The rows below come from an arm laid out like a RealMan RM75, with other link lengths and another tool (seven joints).
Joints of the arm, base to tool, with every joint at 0 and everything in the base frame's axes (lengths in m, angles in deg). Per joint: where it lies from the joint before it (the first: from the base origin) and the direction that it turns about. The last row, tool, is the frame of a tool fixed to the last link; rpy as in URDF.
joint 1: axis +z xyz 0 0 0.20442
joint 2: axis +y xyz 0 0 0
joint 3: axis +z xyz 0 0 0.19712
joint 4: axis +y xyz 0 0 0
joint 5: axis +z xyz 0 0 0.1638
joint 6: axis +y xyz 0 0 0
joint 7: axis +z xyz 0 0 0.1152
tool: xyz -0.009 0.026 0.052 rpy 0 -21.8 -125.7
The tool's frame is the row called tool.
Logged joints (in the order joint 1, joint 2, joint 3, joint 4, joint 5, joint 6, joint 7), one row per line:
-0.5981, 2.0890, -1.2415, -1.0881, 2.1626, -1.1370, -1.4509
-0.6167, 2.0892, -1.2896, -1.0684, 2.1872, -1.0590, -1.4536
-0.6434, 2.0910, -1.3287, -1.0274, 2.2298, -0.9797, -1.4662
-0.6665, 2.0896, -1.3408, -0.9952, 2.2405, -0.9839, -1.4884
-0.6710, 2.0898, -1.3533, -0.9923, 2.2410, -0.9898, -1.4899
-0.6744, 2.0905, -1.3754, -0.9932, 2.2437, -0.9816, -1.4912
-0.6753, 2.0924, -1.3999, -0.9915, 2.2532, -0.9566, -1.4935
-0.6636, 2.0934, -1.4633, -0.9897, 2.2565, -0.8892, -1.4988
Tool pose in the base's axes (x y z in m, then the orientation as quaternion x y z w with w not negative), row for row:
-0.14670, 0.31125, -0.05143, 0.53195, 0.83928, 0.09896, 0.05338
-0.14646, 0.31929, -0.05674, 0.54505, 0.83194, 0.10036, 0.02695
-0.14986, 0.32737, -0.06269, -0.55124, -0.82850, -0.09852, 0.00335
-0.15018, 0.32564, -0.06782, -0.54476, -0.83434, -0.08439, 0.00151
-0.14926, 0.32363, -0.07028, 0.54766, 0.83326, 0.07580, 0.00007
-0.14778, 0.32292, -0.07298, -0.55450, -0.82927, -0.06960, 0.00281
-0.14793, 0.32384, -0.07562, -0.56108, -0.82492, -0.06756, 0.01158
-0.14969, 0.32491, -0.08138, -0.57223, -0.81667, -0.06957, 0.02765
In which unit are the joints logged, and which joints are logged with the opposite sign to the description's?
The joints are logged in radians. Opposite sign: joint 2, joint 3, joint 4, joint 6.
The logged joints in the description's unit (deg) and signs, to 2 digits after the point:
-34.27, -119.69, 71.13, 62.34, 123.91, 65.15, -83.13
-35.33, -119.70, 73.89, 61.21, 125.32, 60.68, -83.29
-36.86, -119.81, 76.13, 58.87, 127.76, 56.13, -84.01
-38.19, -119.73, 76.82, 57.02, 128.37, 56.37, -85.28
-38.45, -119.74, 77.54, 56.85, 128.40, 56.71, -85.36
-38.64, -119.78, 78.80, 56.91, 128.55, 56.24, -85.44
-38.69, -119.89, 80.21, 56.81, 129.10, 54.81, -85.57
-38.02, -119.94, 83.84, 56.71, 129.29, 50.95, -85.87

